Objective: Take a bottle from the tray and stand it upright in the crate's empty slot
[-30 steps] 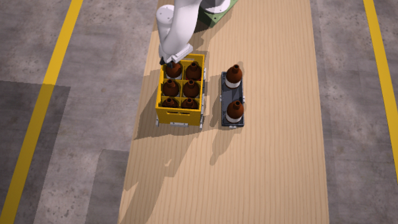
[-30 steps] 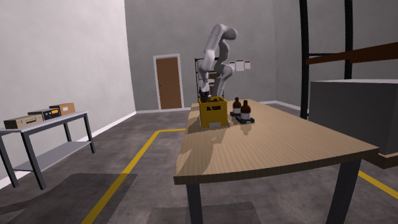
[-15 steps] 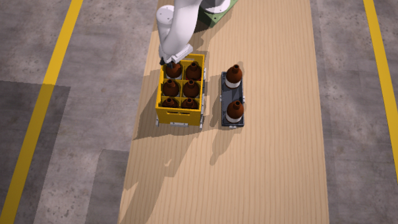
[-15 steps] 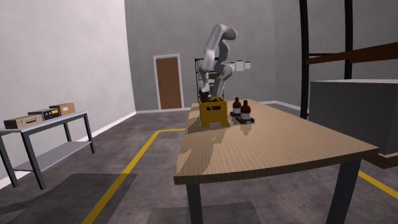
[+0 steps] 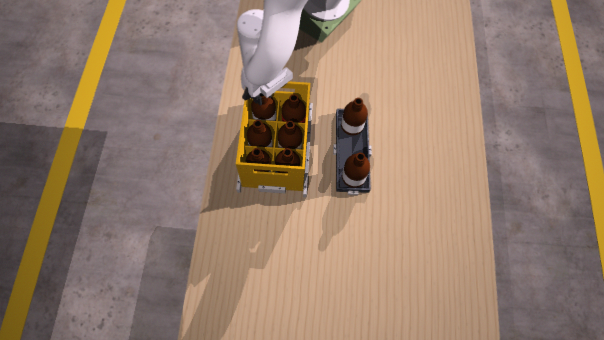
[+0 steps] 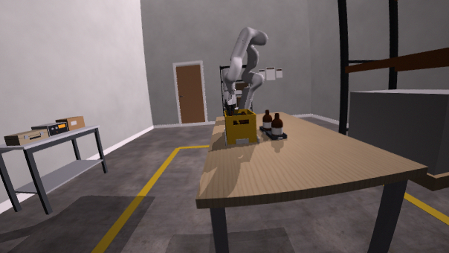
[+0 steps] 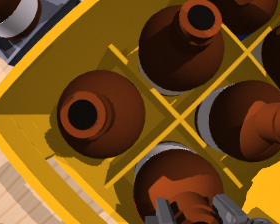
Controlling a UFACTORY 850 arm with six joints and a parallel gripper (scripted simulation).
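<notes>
My gripper is now 80 mm short of the yellow crate, 60 mm to the right of it and 90 mm above it. From my hand the other things lie so: dark tray (10 mm ahead, 290 mm to the left, 160 mm below).
</notes>
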